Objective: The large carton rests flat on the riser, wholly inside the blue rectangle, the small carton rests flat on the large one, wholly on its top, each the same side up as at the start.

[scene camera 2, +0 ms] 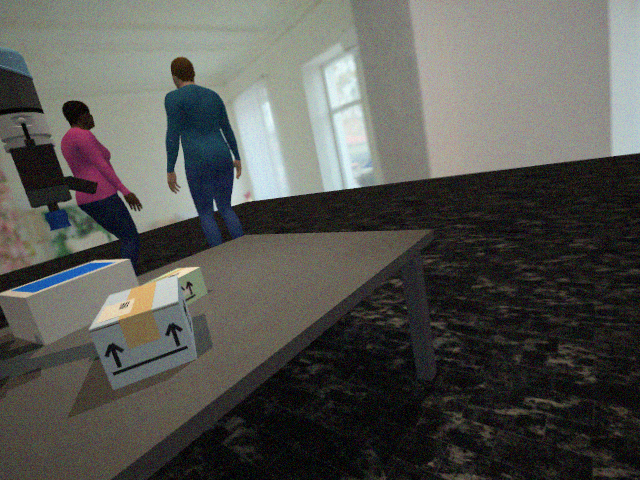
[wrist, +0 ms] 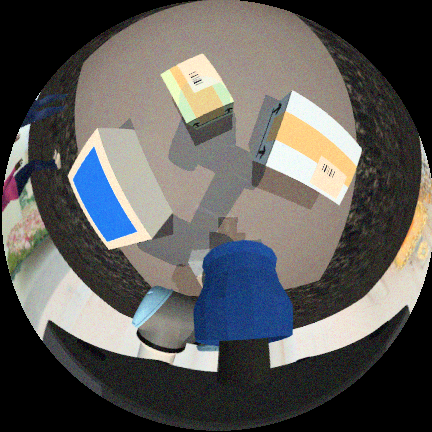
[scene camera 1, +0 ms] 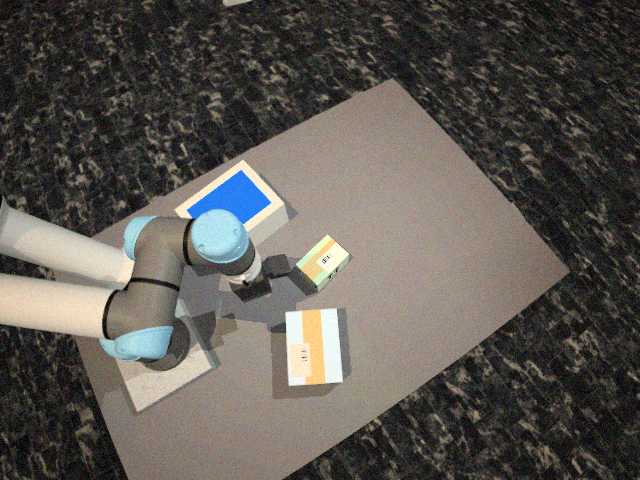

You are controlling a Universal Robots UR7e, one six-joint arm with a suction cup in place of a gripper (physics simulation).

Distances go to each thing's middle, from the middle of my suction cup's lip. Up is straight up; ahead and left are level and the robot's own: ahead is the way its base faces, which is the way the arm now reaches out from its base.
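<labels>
The white riser (scene camera 2: 46,310) is 2 cm behind my suction cup, 29 cm to the left of it and 20 cm below it. Then there is the large carton (scene camera 2: 146,330): my suction cup is 7 cm short of it, 15 cm to the left of it and 21 cm above it. Going by their middles, the large carton is the nearest to my suction cup of the things named here.
</labels>
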